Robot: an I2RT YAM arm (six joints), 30 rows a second.
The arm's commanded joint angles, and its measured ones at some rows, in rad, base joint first. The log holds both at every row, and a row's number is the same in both.
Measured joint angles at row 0: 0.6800 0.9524 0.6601 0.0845 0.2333 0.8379
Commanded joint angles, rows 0 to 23: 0.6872 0.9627 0.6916 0.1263 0.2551 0.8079; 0.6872 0.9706 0.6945 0.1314 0.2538 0.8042; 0.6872 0.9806 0.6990 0.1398 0.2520 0.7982; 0.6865 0.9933 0.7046 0.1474 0.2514 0.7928; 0.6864 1.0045 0.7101 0.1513 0.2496 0.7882; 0.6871 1.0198 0.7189 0.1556 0.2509 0.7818; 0.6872 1.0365 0.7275 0.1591 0.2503 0.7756; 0.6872 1.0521 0.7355 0.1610 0.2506 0.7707; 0.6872 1.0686 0.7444 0.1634 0.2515 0.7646; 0.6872 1.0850 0.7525 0.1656 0.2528 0.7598; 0.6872 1.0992 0.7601 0.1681 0.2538 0.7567; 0.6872 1.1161 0.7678 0.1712 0.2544 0.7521; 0.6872 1.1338 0.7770 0.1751 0.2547 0.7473; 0.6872 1.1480 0.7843 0.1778 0.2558 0.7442; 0.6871 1.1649 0.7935 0.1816 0.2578 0.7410; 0.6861 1.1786 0.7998 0.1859 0.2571 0.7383; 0.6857 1.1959 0.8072 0.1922 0.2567 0.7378; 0.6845 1.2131 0.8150 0.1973 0.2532 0.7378; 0.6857 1.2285 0.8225 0.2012 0.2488 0.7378; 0.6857 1.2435 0.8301 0.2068 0.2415 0.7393; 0.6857 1.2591 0.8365 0.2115 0.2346 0.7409; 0.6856 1.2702 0.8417 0.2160 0.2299 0.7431; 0.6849 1.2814 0.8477 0.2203 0.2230 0.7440; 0.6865 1.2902 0.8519 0.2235 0.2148 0.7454
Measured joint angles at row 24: 0.6800 1.2804 0.8108 0.1776 0.2295 0.7673
